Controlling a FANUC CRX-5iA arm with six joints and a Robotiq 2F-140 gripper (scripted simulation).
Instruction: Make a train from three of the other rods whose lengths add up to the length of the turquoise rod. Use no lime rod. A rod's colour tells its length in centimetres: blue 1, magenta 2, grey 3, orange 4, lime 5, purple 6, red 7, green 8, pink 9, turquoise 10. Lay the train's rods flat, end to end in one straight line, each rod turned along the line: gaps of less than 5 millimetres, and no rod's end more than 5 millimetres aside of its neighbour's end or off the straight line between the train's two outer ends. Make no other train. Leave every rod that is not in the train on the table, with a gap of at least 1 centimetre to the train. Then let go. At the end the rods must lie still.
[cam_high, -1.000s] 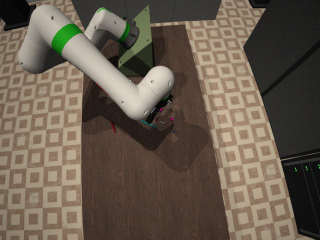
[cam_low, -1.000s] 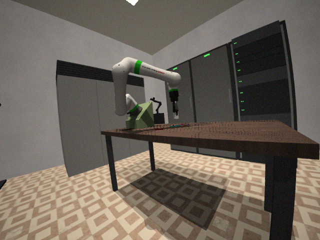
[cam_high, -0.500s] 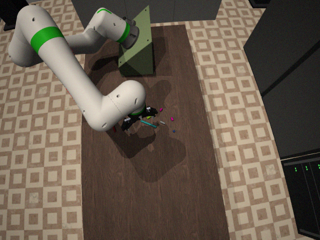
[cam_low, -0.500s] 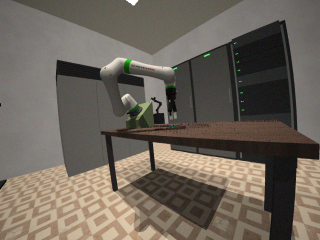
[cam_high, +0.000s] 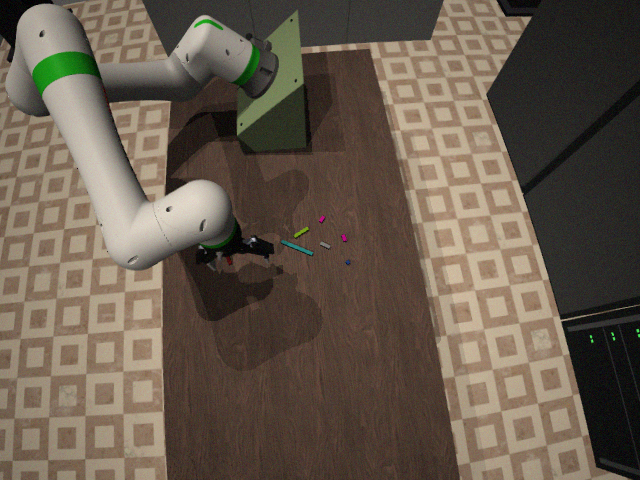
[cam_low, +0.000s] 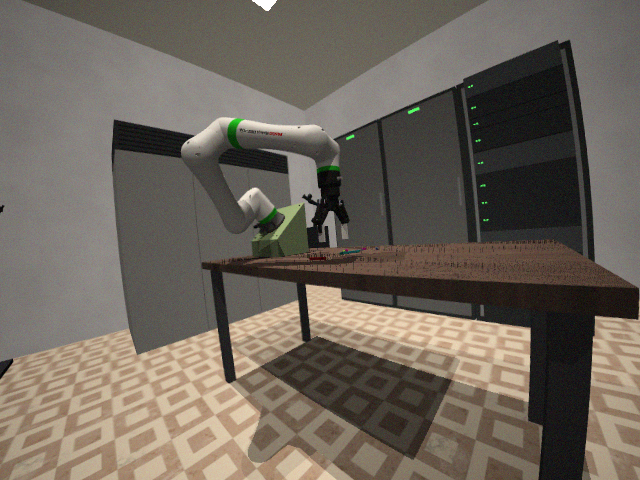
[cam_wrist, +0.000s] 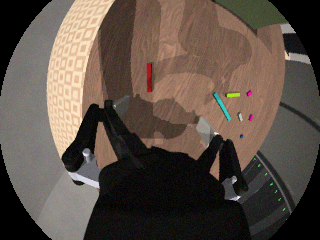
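My gripper is now 30 mm short of the small blue rod, 300 mm to the right of it and 70 mm above it. Round my hand: lime rod (90 mm behind, 180 mm to the left, 70 mm below); then red rod (50 mm behind, 50 mm to the right, 70 mm below); then turquoise rod (40 mm behind, 160 mm to the left, 70 mm below).
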